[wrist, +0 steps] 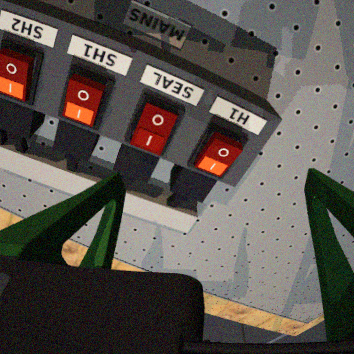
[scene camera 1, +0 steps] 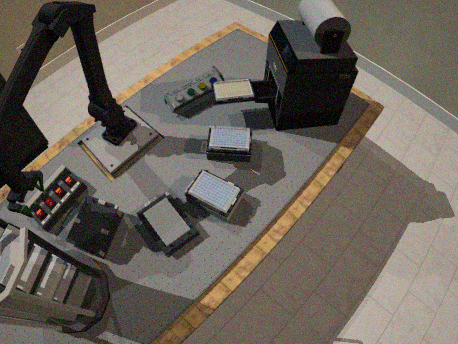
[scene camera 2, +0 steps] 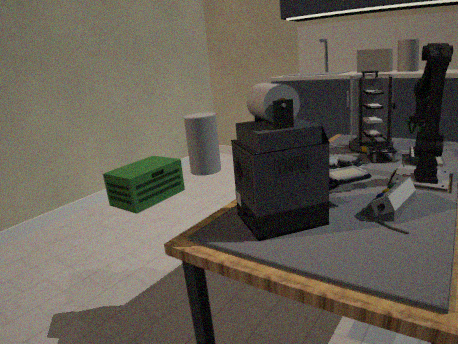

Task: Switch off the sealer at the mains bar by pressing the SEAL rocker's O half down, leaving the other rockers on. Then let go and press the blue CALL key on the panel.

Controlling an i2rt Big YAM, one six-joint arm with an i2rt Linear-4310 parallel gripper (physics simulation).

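The mains bar carries rockers marked SH2, SH1, SEAL and H1. In the wrist view the SEAL rocker is dark red with its I half unlit. The SH2 rocker, SH1 rocker and H1 rocker have lit orange I halves. My gripper is open and empty, its green fingers apart beside the H1 end of the bar. The panel stands across the table, with its blue CALL key at the end near the sealer.
The black sealer holds a plate on its tray, close to the panel. Two more plates and a grey-topped block stand mid-table. A dark holder and a rack lie beside the bar.
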